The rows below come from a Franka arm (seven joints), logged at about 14 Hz.
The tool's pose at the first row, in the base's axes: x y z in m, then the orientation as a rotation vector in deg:
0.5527, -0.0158, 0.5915, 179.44, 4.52, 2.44
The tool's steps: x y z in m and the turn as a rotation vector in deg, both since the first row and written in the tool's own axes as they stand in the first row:
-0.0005, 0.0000, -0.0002, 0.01, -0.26, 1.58
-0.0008, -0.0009, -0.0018, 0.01, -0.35, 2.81
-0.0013, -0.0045, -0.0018, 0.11, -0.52, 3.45
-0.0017, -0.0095, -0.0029, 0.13, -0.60, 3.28
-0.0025, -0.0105, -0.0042, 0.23, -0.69, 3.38
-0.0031, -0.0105, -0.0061, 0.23, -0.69, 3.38
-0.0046, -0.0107, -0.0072, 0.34, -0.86, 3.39
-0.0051, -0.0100, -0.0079, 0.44, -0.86, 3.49
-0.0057, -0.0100, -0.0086, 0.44, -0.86, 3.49
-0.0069, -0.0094, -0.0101, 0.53, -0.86, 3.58
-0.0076, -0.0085, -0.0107, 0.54, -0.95, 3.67
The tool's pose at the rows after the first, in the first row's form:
0.5522, -0.0158, 0.5917, 179.52, 2.04, 2.04
0.5518, -0.0149, 0.5933, 179.54, 0.12, 1.91
0.5511, -0.0114, 0.5932, 179.65, -0.89, 1.64
0.5504, -0.0064, 0.5943, 179.67, -0.62, 1.52
0.5496, -0.0054, 0.5955, 179.77, -0.77, 1.37
0.5489, -0.0054, 0.5974, 179.77, -0.77, 1.37
0.5474, -0.0053, 0.5985, 179.87, -0.79, 1.10
0.5469, -0.0060, 0.5992, 179.97, -0.95, 1.10
0.5463, -0.0060, 0.5999, 179.97, -0.95, 1.10
0.5451, -0.0067, 0.6013, -179.92, 1.08, -1.10
0.5444, -0.0076, 0.6019, -179.91, 1.23, -0.96

